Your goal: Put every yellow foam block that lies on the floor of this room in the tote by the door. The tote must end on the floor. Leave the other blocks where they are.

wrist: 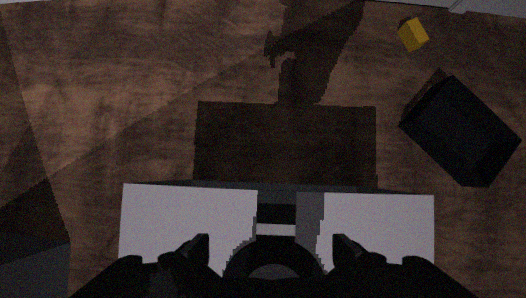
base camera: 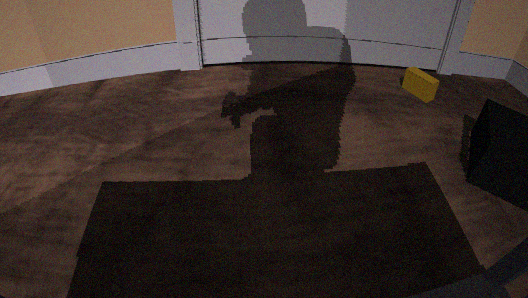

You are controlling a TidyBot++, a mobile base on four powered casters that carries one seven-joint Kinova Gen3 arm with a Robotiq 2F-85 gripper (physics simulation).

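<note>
A yellow foam block lies on the floor near the right end of the door, at the upper right in both views. The black tote stands on the floor nearer to me, at the right; its right part is cut off in the base camera view, and its inside is too dark to make out. My gripper is open and empty, above the white top of my own base in the wrist view, well to the left of the tote and the block.
The grey-white door is straight ahead in the base camera view, with orange walls and pale baseboards on both sides. A wall corner is at the far right. My shadow falls across the wood floor and the door.
</note>
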